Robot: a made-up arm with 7 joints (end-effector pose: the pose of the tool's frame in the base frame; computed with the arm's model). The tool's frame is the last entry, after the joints. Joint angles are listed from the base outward.
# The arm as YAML. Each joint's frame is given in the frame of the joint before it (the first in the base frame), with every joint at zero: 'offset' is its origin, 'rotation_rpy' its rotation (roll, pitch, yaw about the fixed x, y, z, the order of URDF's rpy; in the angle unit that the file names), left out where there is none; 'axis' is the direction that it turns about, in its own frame. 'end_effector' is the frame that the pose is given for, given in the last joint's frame.
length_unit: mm
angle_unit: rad
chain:
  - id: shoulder
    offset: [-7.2, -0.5, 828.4]
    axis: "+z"
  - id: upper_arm
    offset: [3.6, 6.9, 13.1]
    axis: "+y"
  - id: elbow
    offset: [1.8, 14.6, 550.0]
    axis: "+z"
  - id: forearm
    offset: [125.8, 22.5, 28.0]
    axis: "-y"
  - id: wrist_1
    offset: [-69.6, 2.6, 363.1]
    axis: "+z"
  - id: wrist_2
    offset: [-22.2, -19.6, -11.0]
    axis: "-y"
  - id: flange
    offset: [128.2, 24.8, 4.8]
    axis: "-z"
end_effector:
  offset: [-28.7, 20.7, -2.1]
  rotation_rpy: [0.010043, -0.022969, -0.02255]
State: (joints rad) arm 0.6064 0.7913 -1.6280 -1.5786 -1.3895 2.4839 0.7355
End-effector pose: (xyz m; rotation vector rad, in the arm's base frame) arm 0.7368 -0.1370 1.1967 -1.9386 -0.2724 -0.1638
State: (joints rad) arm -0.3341 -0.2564 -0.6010 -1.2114 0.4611 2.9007 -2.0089
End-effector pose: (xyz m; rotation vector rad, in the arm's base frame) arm -0.0206 -0.2780 1.7730 -1.7673 -0.8263 0.3978
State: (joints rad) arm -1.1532 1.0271 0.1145 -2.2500 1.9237 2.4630 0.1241
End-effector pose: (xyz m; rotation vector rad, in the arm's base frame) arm 0.2207 -0.5254 0.6073 -1.0119 -0.3636 2.8794
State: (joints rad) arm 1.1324 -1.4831 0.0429 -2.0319 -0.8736 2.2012 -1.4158
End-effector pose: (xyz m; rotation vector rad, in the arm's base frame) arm -0.3121 -0.3591 1.4585 -1.3732 -1.6603 1.5450
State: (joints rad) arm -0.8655 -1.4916 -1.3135 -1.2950 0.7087 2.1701 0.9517
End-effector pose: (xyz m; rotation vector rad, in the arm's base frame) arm -0.9248 0.3334 1.0365 -1.1991 2.1548 0.8967
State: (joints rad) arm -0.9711 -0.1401 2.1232 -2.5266 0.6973 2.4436 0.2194
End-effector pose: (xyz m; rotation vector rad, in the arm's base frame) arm 0.2100 0.4983 1.1386 0.1593 0.2516 0.3300
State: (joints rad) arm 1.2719 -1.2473 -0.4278 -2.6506 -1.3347 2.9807 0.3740
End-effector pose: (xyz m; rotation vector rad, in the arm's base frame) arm -0.0671 -0.1309 1.3049 0.3831 -1.6980 1.1267
